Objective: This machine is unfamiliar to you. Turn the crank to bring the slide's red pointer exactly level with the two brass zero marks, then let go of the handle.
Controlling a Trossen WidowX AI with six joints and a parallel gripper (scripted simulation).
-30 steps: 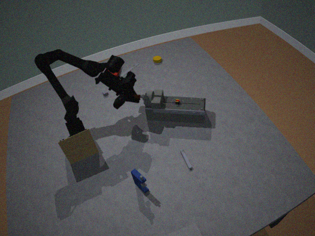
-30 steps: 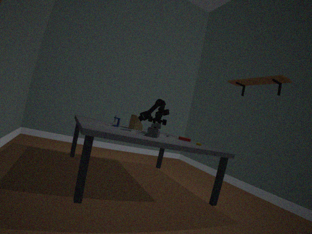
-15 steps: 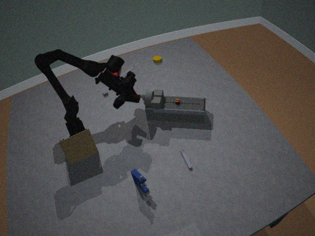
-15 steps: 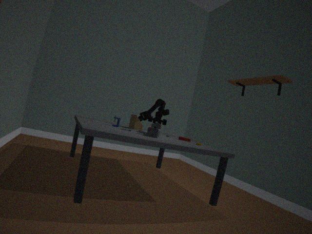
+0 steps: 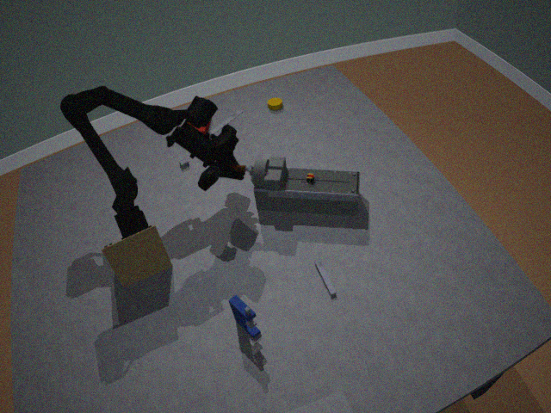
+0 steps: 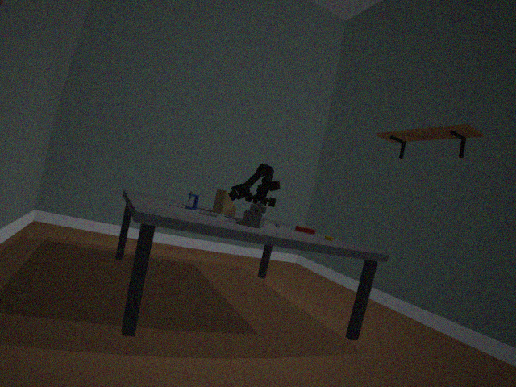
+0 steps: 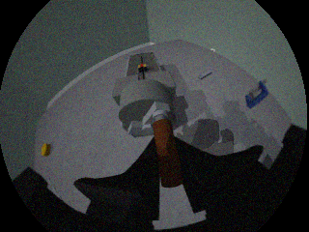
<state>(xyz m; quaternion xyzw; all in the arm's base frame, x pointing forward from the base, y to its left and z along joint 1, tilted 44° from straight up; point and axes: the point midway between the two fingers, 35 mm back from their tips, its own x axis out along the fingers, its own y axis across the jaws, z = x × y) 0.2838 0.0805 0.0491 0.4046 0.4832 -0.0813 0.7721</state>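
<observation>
Right now my gripper tip is 10 mm past the brown crank handle, 10 mm to the right of it and 30 mm below it. From my gripper tip the other things lie so: grey bar (80 mm ahead, 310 mm to the right, 80 mm below); then red pointer (150 mm ahead, 80 mm to the right, 10 mm below); then small grey block (130 mm behind, 230 mm to the left, 80 mm below).
</observation>
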